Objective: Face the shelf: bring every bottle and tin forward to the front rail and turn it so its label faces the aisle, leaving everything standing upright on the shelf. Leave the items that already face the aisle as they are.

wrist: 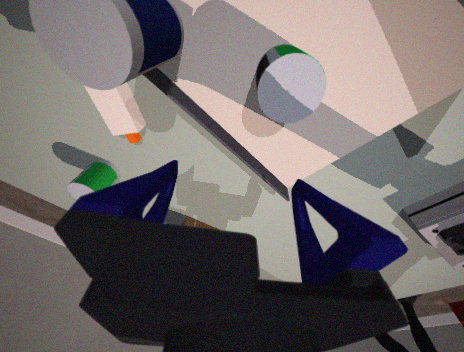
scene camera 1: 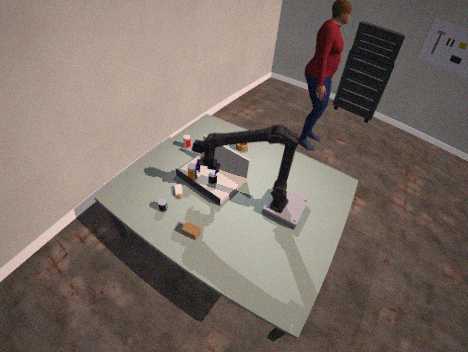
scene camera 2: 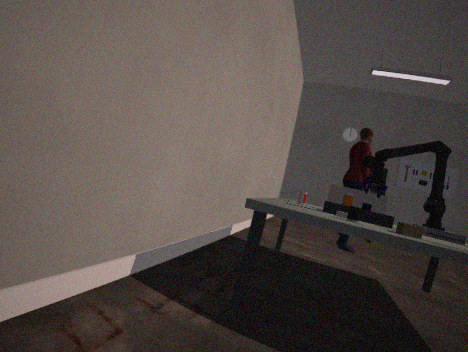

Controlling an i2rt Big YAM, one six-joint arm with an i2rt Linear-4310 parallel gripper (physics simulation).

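Frame: origin at the arm's base, x ahead, y left, z up, level; centimetres.
Seen in the pictures: gripper, fingertip midpoint: (wrist: 237,176) (scene camera 1: 207,174) (scene camera 2: 372,195); arm's base, link origin: (scene camera 1: 278,204) (scene camera 2: 432,228).
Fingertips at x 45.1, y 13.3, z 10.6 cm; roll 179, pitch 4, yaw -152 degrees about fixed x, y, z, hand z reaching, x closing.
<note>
Offsets run from my fingertips to a thing's top centre.
The shelf (scene camera 1: 200,189) (scene camera 2: 380,218) (wrist: 320,25) has a dark front rail and a pale floor. An orange bottle with a grey cap {dy -1.1, dx +13.0, dz -1.2 cm} (scene camera 1: 192,172) (scene camera 2: 348,200) (wrist: 82,42) stands upright near the rail, its orange side towards the rail; a navy band shows in the wrist view. A small black tin with a pale lid {dy -6.4, dx +0.1, dz -5.1 cm} (scene camera 1: 213,178) (scene camera 2: 366,206) (wrist: 291,87) stands upright, set back from the rail. Its green patch faces away from the rail. My gripper (scene camera 1: 208,170) (scene camera 2: 375,192) (wrist: 237,176) is open and empty, above the shelf's front part near the tin.
On the table in front of the shelf are a white carton-like item with an orange end {dy +12.3, dx +14.1, dz -13.1 cm} (scene camera 1: 178,190) (wrist: 117,110), a green-patched tin {dy +28.1, dx +13.2, dz -8.9 cm} (scene camera 1: 162,205) (wrist: 97,176) and a brown block {dy +31.5, dx -11.6, dz -10.9 cm} (scene camera 1: 191,230) (scene camera 2: 409,229). A red-and-white can {dy -28.6, dx +41.2, dz -6.3 cm} (scene camera 1: 187,141) (scene camera 2: 305,198) and an orange ring-shaped item {dy -53.5, dx +5.3, dz -10.9 cm} (scene camera 1: 242,147) stand beyond.
</note>
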